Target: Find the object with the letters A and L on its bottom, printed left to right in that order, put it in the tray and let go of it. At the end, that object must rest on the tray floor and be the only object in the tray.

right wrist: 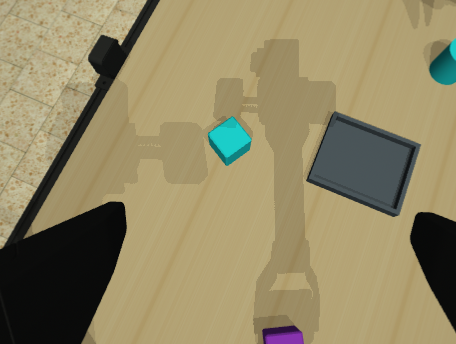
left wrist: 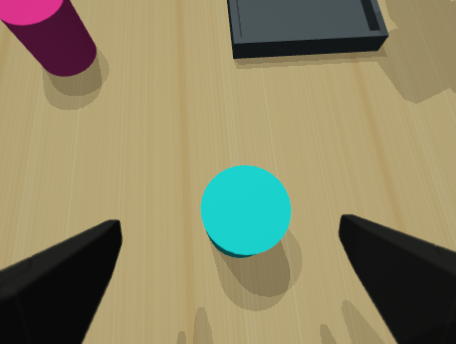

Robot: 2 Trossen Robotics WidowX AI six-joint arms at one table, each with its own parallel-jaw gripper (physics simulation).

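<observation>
A cyan cylinder stands upright on the table. In the left wrist view my left gripper is open above it, with the cylinder's top between the two fingertips in that view. A magenta cylinder stands at the top left of that view. A cyan block lies left of the tray in the right wrist view. A purple block shows in part at the bottom edge. The dark grey tray has a bare floor where it shows. My right gripper is open, high above the table. No bottoms or letters are visible.
A black rail with a black bracket runs along the table's edge at the left of the right wrist view, with tiled floor beyond it. Arm shadows fall across the table around the cyan block and beside the tray.
</observation>
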